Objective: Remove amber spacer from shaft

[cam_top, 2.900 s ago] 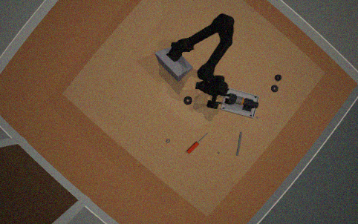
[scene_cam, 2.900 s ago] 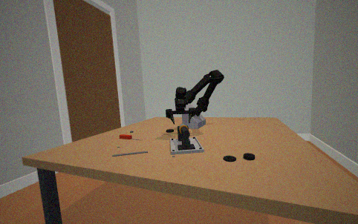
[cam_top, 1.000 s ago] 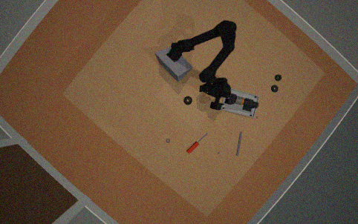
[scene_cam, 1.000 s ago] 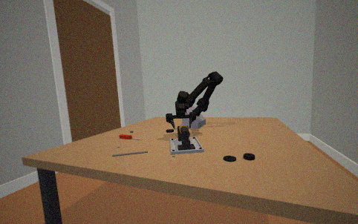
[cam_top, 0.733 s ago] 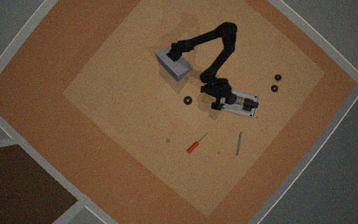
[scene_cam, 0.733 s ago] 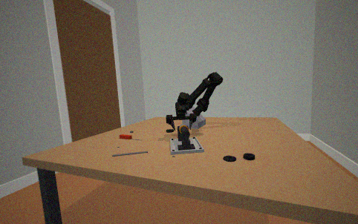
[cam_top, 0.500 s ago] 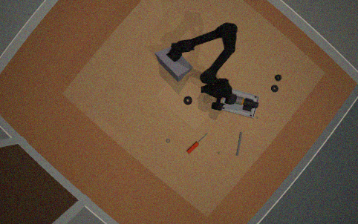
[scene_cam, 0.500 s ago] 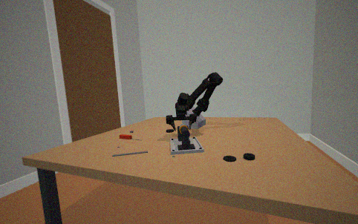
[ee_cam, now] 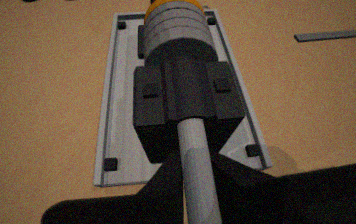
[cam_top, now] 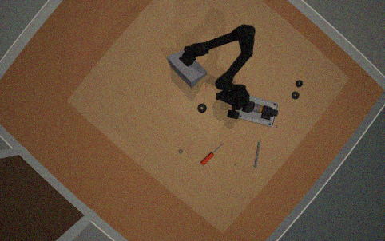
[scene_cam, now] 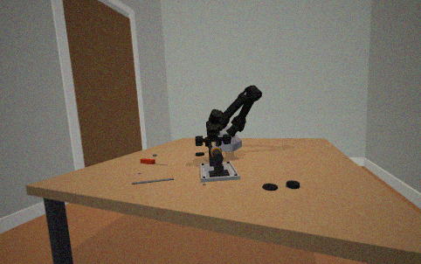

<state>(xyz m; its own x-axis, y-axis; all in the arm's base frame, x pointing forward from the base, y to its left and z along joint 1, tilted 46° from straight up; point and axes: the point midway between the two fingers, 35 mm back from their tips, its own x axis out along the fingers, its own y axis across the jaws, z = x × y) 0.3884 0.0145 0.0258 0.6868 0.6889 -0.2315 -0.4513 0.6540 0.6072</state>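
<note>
My gripper tip is 5 cm short of the grey shaft, 3 cm to the right of it and 2 cm below it. Also, from my gripper tip: amber spacer 8 cm ahead, 4 cm to the left, 2 cm above.
</note>
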